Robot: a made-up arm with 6 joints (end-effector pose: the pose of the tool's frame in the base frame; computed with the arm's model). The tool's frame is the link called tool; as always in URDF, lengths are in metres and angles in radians.
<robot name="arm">
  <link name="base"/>
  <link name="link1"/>
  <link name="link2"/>
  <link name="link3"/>
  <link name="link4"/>
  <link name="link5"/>
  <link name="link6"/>
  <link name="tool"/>
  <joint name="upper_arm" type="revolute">
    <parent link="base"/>
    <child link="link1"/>
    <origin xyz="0 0 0.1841"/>
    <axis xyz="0 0 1"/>
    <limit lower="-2.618" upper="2.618" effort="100" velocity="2.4"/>
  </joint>
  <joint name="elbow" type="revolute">
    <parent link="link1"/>
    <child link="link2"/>
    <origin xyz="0 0 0"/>
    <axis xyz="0.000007 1 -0.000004"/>
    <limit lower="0" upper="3.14" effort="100" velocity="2.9"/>
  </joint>
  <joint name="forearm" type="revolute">
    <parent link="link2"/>
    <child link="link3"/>
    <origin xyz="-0.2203 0 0.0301"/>
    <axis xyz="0.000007 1 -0.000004"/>
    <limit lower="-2.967" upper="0" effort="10" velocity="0.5"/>
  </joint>
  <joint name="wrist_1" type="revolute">
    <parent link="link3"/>
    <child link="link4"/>
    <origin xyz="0.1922 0 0.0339"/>
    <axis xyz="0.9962 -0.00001 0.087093"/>
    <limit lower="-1.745" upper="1.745" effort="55" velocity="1.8"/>
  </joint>
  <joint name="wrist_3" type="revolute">
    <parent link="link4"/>
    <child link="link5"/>
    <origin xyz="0 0 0"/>
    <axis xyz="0.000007 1 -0.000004"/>
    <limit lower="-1.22" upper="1.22" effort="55" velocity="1.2"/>
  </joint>
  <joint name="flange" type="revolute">
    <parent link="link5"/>
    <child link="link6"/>
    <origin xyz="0.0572 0 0.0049"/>
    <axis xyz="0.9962 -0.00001 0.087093"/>
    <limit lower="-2.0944" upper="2.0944" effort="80" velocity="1.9"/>
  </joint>
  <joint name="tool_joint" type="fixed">
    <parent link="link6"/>
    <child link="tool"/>
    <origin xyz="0 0 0" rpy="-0.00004 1.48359 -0.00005"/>
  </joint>
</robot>
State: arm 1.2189 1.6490 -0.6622 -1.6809 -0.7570 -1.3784
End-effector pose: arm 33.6 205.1 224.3 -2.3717 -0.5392 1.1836
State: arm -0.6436 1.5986 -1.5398 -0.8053 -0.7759 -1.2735
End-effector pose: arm 233.6 -139.1 455.0 -0.9208 -0.5825 -1.9853
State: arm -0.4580 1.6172 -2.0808 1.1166 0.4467 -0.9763
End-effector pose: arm 231.3 -89.1 536.8 -0.1210 1.2527 -0.1647
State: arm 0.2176 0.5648 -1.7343 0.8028 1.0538 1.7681
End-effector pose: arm -90.1 16.9 533.8 1.2562 -0.4124 2.6284
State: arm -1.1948 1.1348 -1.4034 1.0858 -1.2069 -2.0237
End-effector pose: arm 0.3 -130.1 510.8 -0.3757 0.9615 -2.9975
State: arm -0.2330 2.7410 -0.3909 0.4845 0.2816 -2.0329
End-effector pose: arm 57.7 -6.0 48.4 2.1946 0.0712 -1.9126
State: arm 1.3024 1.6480 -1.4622 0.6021 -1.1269 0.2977
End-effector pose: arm 100.2 253.5 439.3 0.7633 0.2593 1.8153
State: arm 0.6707 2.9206 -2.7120 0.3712 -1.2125 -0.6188
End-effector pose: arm 358.9 259.9 243.6 0.0477 0.6010 0.1124
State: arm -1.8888 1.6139 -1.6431 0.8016 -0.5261 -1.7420
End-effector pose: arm -106.5 -257.3 468.0 -0.9700 0.6577 2.8051
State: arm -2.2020 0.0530 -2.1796 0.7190 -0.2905 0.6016
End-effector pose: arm 222.3 322.4 407.9 -0.8320 -0.3277 -0.6690
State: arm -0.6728 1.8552 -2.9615 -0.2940 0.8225 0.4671
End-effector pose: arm 147.5 -133.2 595.5 0.7068 1.0564 -0.1281
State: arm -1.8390 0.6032 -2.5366 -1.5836 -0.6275 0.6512
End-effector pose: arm 107.7 265.0 543.6 0.0383 -0.7484 -2.9345
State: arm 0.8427 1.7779 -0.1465 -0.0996 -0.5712 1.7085
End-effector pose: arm 83.6 98.4 152.1 2.5480 -0.0747 2.3990
